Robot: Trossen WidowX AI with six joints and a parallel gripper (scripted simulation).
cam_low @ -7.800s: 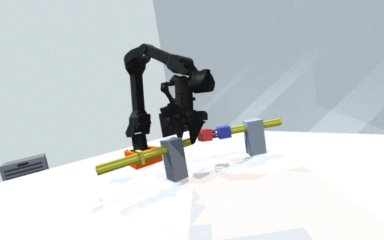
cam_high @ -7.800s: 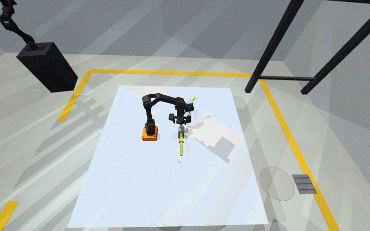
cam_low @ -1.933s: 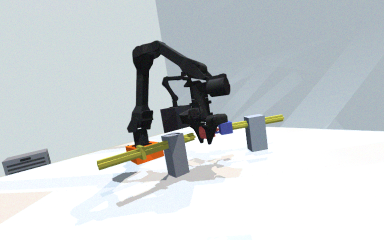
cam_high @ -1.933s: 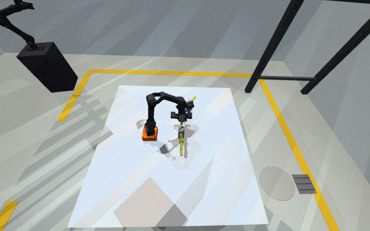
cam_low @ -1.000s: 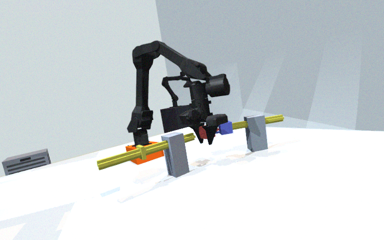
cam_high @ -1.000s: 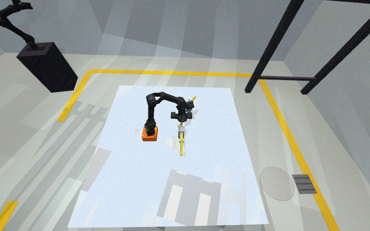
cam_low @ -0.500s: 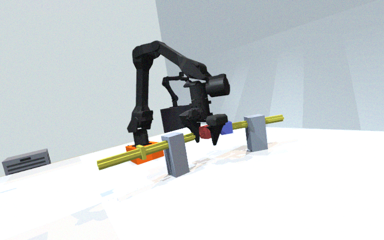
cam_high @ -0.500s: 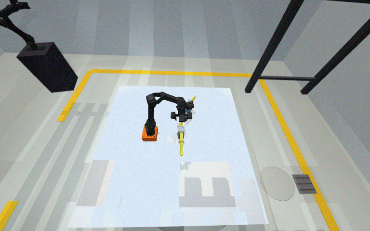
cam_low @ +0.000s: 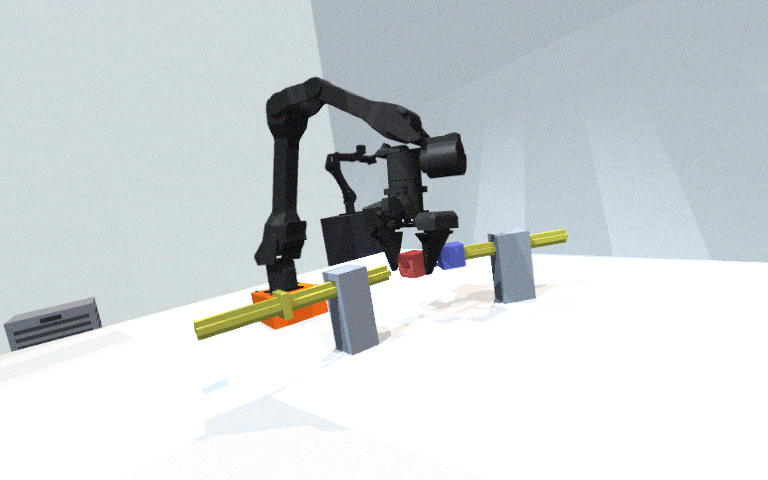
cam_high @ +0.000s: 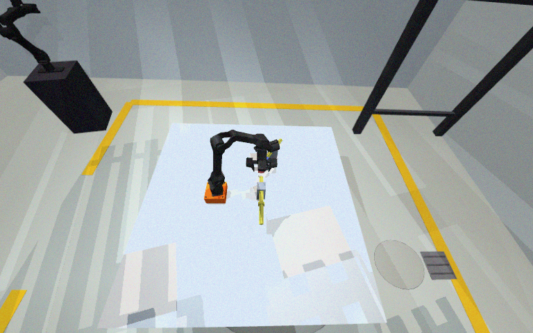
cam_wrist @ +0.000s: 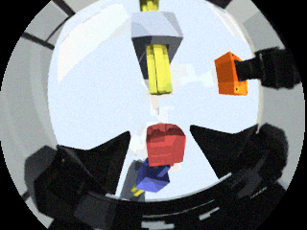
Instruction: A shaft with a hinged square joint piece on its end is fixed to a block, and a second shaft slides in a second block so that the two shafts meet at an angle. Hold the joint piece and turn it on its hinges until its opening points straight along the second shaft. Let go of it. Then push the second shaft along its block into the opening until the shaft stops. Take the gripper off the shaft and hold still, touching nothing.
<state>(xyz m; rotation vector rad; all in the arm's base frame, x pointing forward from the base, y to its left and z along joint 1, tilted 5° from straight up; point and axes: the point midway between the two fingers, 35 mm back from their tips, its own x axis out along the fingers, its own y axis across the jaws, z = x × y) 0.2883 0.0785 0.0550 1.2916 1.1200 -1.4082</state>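
Now: the red square joint piece 20 mm to the left of my gripper tip and 10 mm above it.
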